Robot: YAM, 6 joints.
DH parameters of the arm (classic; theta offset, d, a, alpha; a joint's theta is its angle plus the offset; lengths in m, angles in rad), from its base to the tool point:
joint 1: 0 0.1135 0.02 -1.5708
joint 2: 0 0 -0.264 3.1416
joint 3: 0.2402 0 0.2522 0
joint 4: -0.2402 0 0.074 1.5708
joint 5: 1.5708 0 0 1.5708
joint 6: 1.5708 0.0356 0 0
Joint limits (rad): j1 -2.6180..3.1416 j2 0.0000..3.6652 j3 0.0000..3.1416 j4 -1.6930..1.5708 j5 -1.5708..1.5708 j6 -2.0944..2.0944
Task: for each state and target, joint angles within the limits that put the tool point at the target. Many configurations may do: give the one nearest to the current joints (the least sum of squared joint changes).
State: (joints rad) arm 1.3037 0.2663 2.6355 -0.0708 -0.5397 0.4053
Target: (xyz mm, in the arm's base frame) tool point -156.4 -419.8 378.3
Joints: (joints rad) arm 1.2613 0.0000 2.2001 -0.5239 -0.6353 0.4053
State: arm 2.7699 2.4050 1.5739 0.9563 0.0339 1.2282
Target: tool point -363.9 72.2 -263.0
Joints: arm 2.9472 3.2875 1.5683 0.8027 0.0151 1.2282
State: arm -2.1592 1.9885 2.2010 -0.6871 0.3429 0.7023
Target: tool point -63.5 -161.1 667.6
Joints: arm -1.8877 1.5074 2.5428 -0.5616 0.2888 0.7023
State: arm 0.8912 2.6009 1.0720 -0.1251 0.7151 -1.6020
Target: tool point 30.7 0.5 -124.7
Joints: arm 0.8267 3.1817 0.6345 -0.1828 0.6750 -1.6020
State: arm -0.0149 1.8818 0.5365 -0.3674 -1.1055 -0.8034
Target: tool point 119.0 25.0 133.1
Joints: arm -0.0726 1.2143 0.3671 -0.9363 -1.2309 -0.8034
